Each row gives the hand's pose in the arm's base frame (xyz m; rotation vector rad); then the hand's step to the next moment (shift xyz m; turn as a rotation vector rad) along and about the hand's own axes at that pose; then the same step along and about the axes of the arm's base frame.
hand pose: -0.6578 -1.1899 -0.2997 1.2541 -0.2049 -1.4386
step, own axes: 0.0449 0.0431 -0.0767 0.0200 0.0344 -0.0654
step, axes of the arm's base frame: 0.0948 -0.0110 -0.0255 0.0752 0.0060 -0.0133
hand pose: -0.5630 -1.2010 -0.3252 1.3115 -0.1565 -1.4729
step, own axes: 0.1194 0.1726 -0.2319 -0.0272 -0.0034 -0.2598
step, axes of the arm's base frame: 0.3079 -0.0352 -0.0419 0.1899 0.1587 -0.0837
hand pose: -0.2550 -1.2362 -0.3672 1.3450 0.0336 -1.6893
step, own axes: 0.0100 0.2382 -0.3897 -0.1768 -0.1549 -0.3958
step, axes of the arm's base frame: 0.4493 0.0707 -0.0433 0.1832 0.4108 -0.0979
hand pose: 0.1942 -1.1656 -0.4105 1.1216 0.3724 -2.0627
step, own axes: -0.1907 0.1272 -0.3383 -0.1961 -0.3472 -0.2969
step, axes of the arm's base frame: 0.3589 0.1934 -0.0275 -0.0092 0.4952 -0.0432
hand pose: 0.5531 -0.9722 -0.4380 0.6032 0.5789 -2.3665
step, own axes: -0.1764 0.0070 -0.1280 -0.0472 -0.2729 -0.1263
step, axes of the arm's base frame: 0.1635 0.1440 -0.0078 -0.1116 0.2831 -0.0067
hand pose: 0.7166 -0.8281 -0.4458 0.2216 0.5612 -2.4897
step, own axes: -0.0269 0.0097 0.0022 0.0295 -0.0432 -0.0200
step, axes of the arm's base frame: 0.0276 0.0052 0.0060 -0.0481 0.0264 -0.0112
